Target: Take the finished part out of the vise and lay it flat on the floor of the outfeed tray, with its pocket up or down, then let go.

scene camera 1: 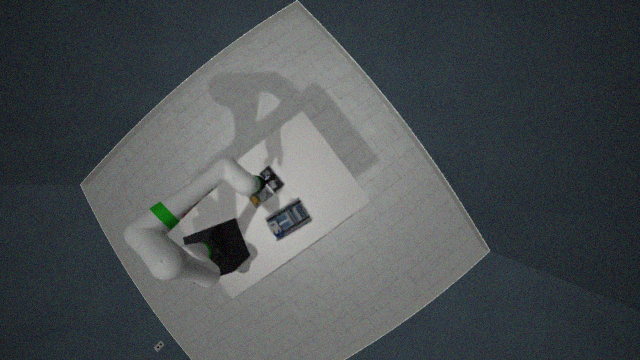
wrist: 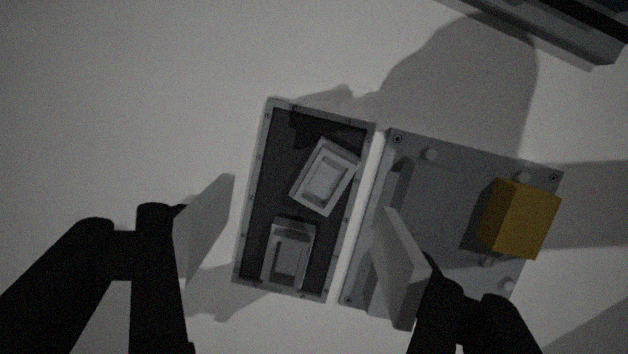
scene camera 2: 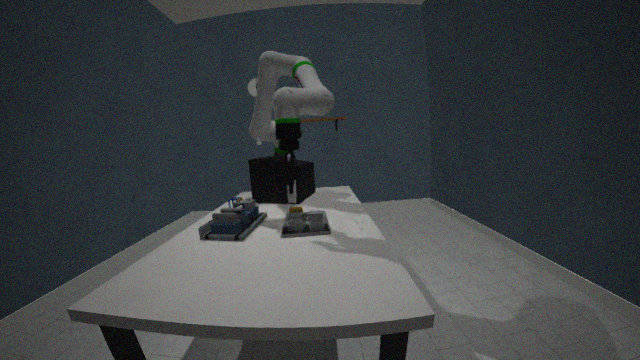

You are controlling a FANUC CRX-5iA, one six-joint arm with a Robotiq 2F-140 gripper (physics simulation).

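Pixels of known places: gripper, fingertip midpoint: (scene camera 1: 269,183) (wrist: 304,214) (scene camera 2: 292,199); arm's base, origin of the base link: (scene camera 1: 209,250) (scene camera 2: 283,161).
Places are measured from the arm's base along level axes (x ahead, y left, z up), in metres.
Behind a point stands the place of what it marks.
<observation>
The vise (scene camera 1: 289,219) {x 0.508, y -0.234, z -0.144 m} (scene camera 2: 232,221) {x 0.596, y -0.212, z -0.175 m} stands on the table with blue and grey parts; a corner of its grey base (wrist: 575,42) {x 0.395, y -0.110, z -0.221 m} shows at the top right of the wrist view. Whether a part sits between its jaws cannot be told. The outfeed tray (wrist: 252,185) {x 0.650, y 0.056, z -0.229 m} (scene camera 2: 306,233) {x 0.653, y 0.070, z -0.229 m} has a dark floor. In it, one grey part (wrist: 324,179) {x 0.584, y 0.036, z -0.214 m} lies turned, pocket up, near the right wall. Another grey part (wrist: 290,257) {x 0.605, y 0.116, z -0.214 m} is at the lower end wall, its pocket showing; its tilt is unclear. My gripper (wrist: 304,214) {x 0.597, y 0.031, z -0.108 m} (scene camera 2: 292,192) {x 0.597, y 0.031, z -0.108 m} is open and empty, high above the tray and the plate beside it.
A grey plate (wrist: 435,210) {x 0.487, y 0.044, z -0.197 m} (scene camera 1: 265,194) {x 0.498, y 0.019, z -0.197 m} with round pins lies right beside the tray and bears an orange block (wrist: 522,217) {x 0.411, y 0.039, z -0.197 m} (scene camera 2: 296,209) {x 0.425, y 0.047, z -0.199 m} (scene camera 1: 255,200) {x 0.412, y 0.042, z -0.197 m}. A large black box (scene camera 1: 229,242) {x 0.121, y -0.054, z -0.048 m} (scene camera 2: 267,182) {x 0.099, y -0.104, z -0.110 m} stands on the table near the arm's base.
</observation>
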